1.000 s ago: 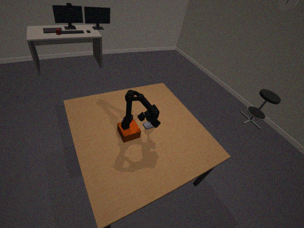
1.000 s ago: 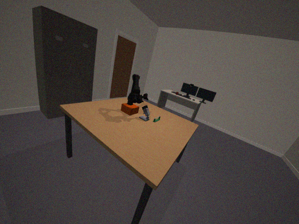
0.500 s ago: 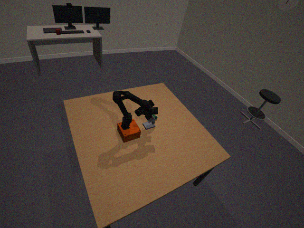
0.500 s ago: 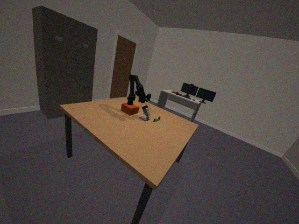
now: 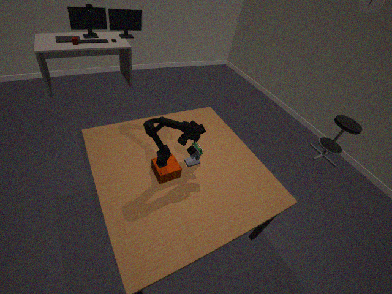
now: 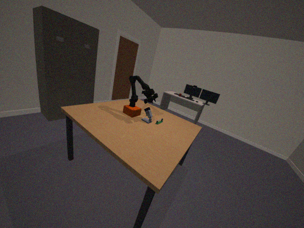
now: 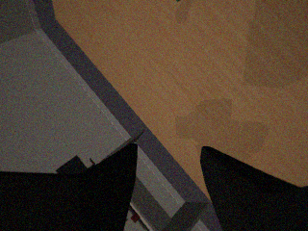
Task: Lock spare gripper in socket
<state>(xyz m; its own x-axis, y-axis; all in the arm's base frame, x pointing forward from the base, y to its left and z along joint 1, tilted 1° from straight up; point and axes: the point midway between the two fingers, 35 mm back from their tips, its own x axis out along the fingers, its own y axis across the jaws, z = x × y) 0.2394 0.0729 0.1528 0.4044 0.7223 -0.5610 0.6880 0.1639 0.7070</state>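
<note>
My gripper tip is now 20 cm above the green holder, 14 cm short of it and 1 cm to the left of it. Also, from my gripper tip: spare gripper: 12 cm to the right, 11 cm below, 1 cm ahead; grey mount: 17 cm below, 12 cm to the right, 3 cm ahead.
</note>
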